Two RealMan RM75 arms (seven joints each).
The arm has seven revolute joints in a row. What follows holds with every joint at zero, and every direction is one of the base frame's.
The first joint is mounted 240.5 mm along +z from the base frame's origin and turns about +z.
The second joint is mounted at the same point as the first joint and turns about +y.
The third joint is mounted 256 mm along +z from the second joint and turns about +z.
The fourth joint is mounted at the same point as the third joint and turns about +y.
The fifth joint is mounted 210 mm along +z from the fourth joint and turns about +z.
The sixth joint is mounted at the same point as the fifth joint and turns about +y.
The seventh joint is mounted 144 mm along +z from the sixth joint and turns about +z.
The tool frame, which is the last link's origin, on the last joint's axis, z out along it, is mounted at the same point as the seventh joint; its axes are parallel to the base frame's.
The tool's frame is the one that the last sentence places.
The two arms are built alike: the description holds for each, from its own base.
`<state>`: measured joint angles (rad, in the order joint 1, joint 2, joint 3, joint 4, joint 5, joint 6, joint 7); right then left.
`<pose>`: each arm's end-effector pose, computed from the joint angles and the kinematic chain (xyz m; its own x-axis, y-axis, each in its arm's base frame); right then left.
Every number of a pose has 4 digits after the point.
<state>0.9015 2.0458 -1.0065 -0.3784 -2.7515 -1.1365 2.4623 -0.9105 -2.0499 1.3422 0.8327 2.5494 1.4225 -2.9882</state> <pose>0.2782 0.3777 -0.0552 0.4399 -0.8781 0.1881 -0.7601 -0.4756 -0.4428 -0.1709 0.3949 -0.0398 0.3536 0.9302 -0.0986 0.8222 -0.3593 -0.4414</pose>
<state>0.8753 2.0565 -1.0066 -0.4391 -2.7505 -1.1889 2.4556 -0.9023 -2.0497 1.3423 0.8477 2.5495 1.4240 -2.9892</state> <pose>0.2761 0.3737 -0.0529 0.4436 -0.8745 0.1962 -0.7660 -0.4836 -0.4236 -0.1709 0.3948 -0.0384 0.3568 0.9296 -0.0920 0.8223 -0.3593 -0.4414</pose>
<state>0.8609 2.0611 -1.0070 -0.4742 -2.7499 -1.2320 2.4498 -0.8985 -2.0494 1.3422 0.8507 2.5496 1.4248 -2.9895</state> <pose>0.2747 0.3700 -0.0509 0.4434 -0.8713 0.2101 -0.7710 -0.4904 -0.4064 -0.1719 0.3944 -0.0380 0.3551 0.9304 -0.0908 0.8230 -0.3573 -0.4416</pose>
